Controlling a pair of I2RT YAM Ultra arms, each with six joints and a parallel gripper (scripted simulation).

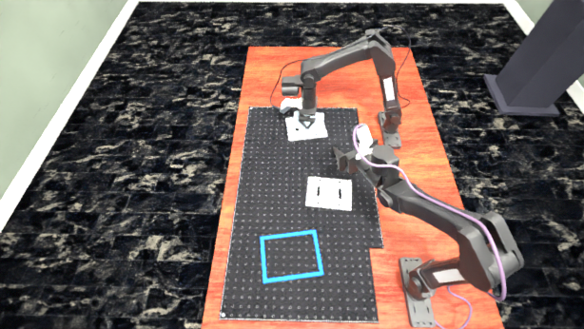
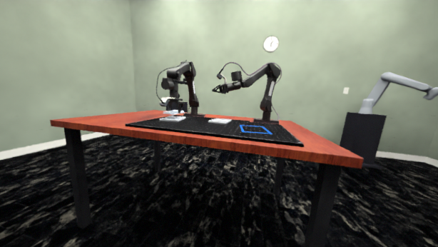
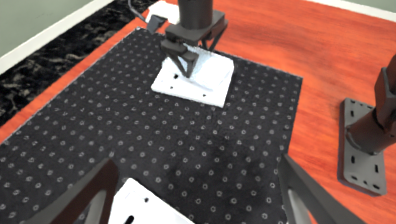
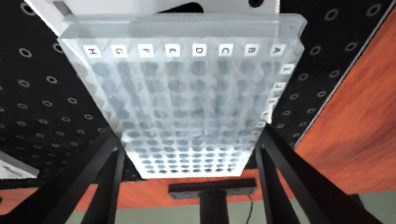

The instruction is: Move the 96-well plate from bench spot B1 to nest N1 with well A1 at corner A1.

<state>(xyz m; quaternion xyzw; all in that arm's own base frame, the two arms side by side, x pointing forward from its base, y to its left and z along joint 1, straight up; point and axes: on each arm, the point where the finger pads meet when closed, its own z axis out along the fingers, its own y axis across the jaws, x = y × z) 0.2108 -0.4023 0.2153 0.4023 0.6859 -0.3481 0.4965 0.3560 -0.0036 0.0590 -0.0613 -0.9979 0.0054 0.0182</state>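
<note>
My right gripper is now right at the 96-well plate. The rest, counted from my right hand: nest plate (10 mm ahead, 50 mm below).
</note>
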